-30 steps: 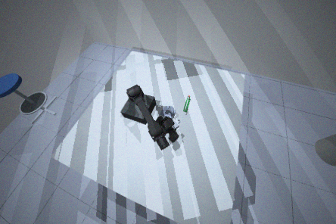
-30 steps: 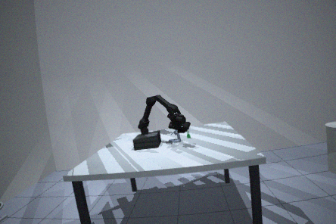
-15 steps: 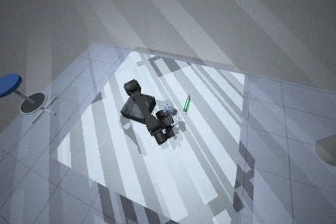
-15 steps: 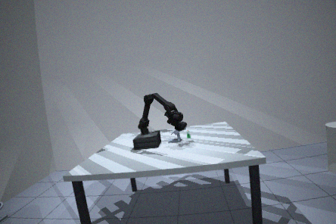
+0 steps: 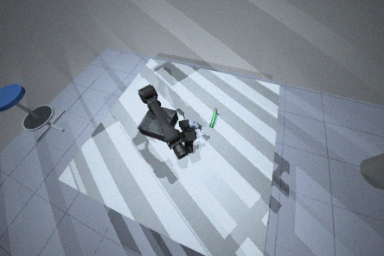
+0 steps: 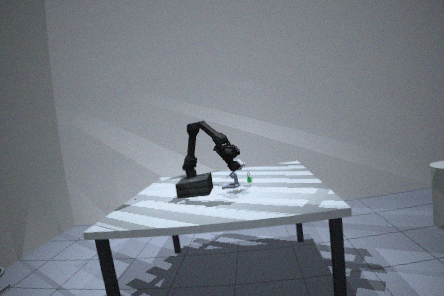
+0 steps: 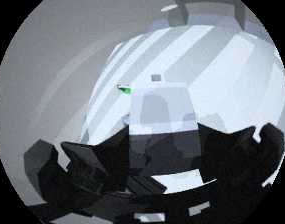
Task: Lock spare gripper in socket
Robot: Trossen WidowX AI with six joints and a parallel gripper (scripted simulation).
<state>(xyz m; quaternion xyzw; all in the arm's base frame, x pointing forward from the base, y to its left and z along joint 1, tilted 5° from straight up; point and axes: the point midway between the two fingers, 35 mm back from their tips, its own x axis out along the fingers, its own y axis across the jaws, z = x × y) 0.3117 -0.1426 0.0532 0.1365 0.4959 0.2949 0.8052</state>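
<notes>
My gripper tip is 1 cm short of the spare gripper and 1 cm below it. Round my gripper tip: green bracket: 8 cm ahead, 23 cm to the left, 13 cm below; then mount: 4 cm behind, 10 cm to the left, 10 cm below.
</notes>
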